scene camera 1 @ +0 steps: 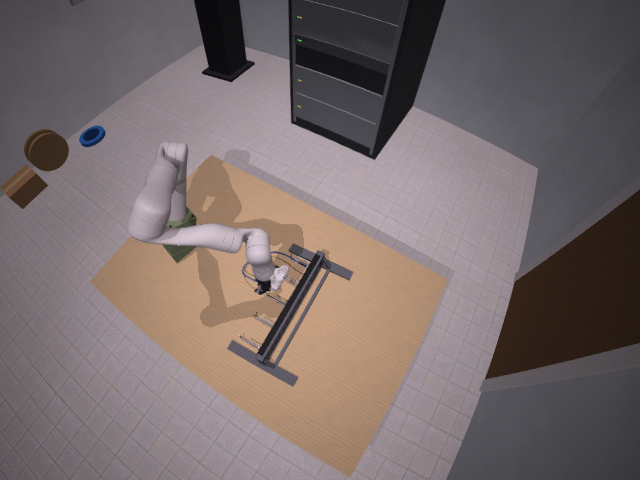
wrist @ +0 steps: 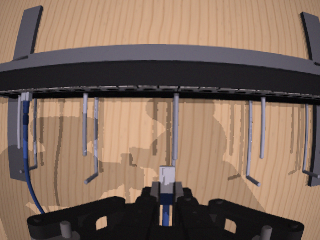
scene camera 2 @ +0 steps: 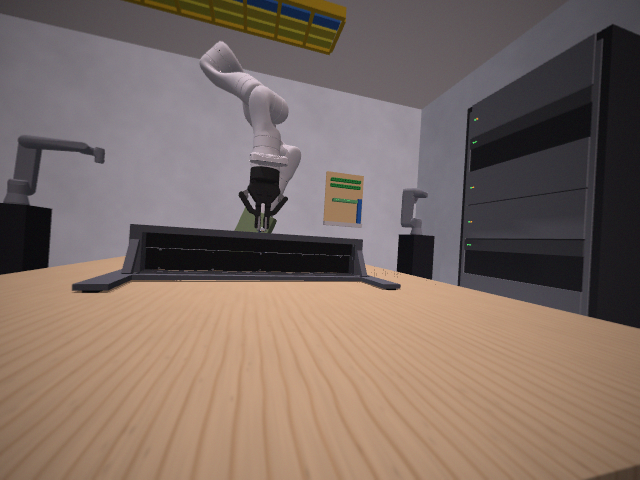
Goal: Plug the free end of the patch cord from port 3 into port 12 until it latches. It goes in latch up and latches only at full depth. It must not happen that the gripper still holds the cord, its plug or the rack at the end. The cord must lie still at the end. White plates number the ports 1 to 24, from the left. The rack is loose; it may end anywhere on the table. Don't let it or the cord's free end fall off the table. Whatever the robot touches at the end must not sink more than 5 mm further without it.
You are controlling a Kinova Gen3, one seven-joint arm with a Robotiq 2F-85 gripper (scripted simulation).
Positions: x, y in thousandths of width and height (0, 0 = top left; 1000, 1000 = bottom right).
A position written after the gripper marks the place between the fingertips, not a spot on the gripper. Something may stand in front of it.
In view: the gripper (scene camera 2: 409, 482).
The gripper shows as well in the wrist view (wrist: 520, 802).
